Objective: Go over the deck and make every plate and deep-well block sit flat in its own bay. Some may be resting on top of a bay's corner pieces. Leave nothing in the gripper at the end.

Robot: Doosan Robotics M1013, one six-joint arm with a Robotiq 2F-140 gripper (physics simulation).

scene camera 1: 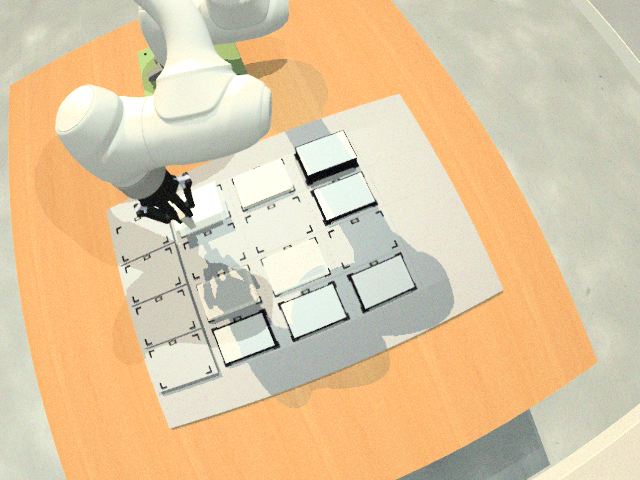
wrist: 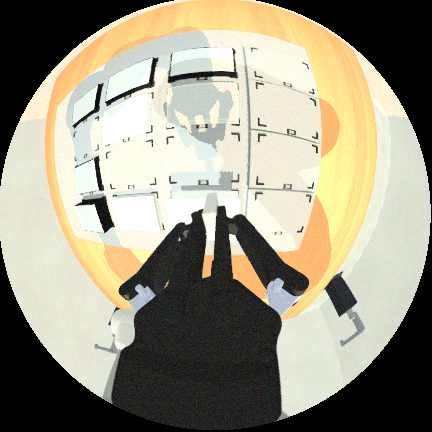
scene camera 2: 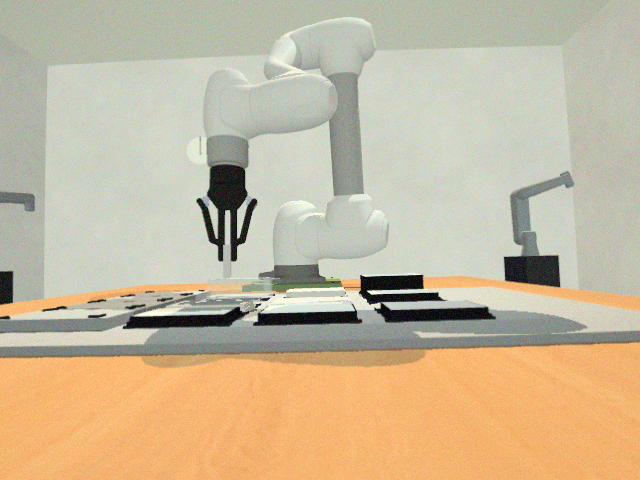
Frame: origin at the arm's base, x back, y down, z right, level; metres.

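Where they show: gripper, fingertip midpoint: (scene camera 1: 191, 222) (wrist: 213, 200) (scene camera 2: 227, 278); arm's base, link origin: (scene camera 2: 296, 280).
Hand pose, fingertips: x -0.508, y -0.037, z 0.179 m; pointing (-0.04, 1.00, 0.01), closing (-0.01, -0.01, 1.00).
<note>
Things, the pixels of their centre, and the offset from my fingertips. Level surfaces: height alone.
- tall black-sided block, body centre: (scene camera 2: 390, 284) (scene camera 1: 326, 156) (wrist: 91, 214) dy +0.024, dx -0.012, dz -0.350 m
- black-edged plate, body centre: (scene camera 2: 400, 295) (scene camera 1: 344, 196) (wrist: 85, 177) dy +0.038, dx -0.118, dz -0.335 m
- pale plate, body centre: (scene camera 2: 212, 306) (wrist: 201, 101) (scene camera 1: 227, 293) dy +0.038, dx -0.176, dz +0.006 m
- grey deck, surface height: dy +0.046 m
- wooden table, surface height: dy +0.055 m
My gripper (scene camera 1: 186, 217) (scene camera 2: 227, 258) (wrist: 213, 200) is shut, with a thin pale tip piece below its black fingers and no plate held. It stands above a clear, tall block (scene camera 1: 209, 206) (wrist: 182, 206) in the back-left bay; I cannot tell if that block is flat. A white plate (scene camera 1: 263, 184) (wrist: 136, 212) is beside it. A tall black-sided block (scene camera 1: 326, 155) (scene camera 2: 391, 282) and a black-edged plate (scene camera 1: 344, 197) are at the right. A pale plate (scene camera 1: 228, 291) and a white plate (scene camera 1: 295, 266) lie behind the front row of black-edged plates (scene camera 1: 245, 338) (scene camera 1: 313, 311) (scene camera 1: 382, 282).
The grey deck (scene camera 1: 444, 206) lies on the wooden table (scene camera 1: 465, 372). A raised strip of bays with corner pieces (scene camera 1: 180, 364) runs along its left side in scene camera 1. The green base plate (scene camera 1: 227, 51) is behind the deck. Arm shadows fall over several bays.
</note>
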